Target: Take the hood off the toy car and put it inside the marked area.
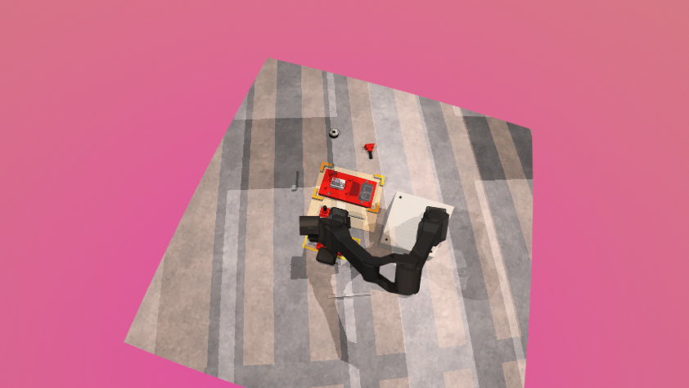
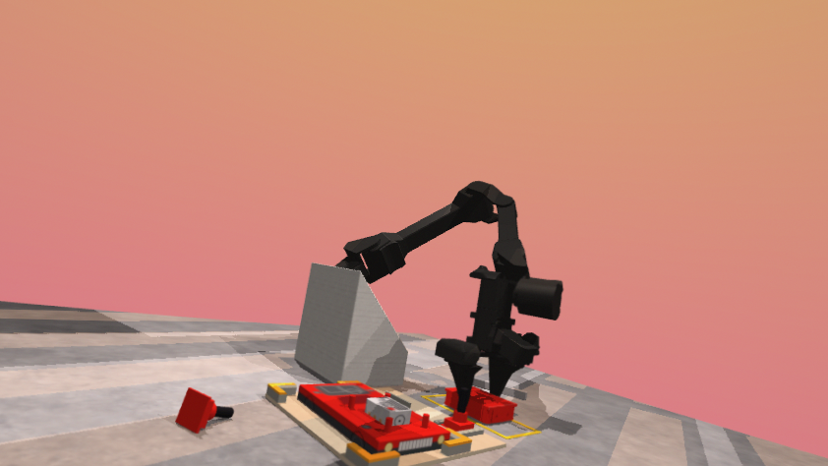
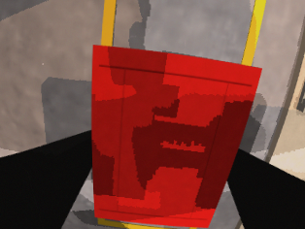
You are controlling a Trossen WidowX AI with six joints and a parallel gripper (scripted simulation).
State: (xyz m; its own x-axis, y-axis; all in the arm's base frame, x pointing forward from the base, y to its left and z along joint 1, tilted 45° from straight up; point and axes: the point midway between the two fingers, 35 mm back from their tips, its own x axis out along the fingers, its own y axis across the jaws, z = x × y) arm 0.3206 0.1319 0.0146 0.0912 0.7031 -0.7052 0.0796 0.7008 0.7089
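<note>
Right now my gripper tip is right at the red hood. Round my gripper tip: grey bar: 90 mm behind, 160 mm to the left, 10 mm below; grey wheel: 80 mm ahead, 460 mm to the right, 10 mm below.
</note>
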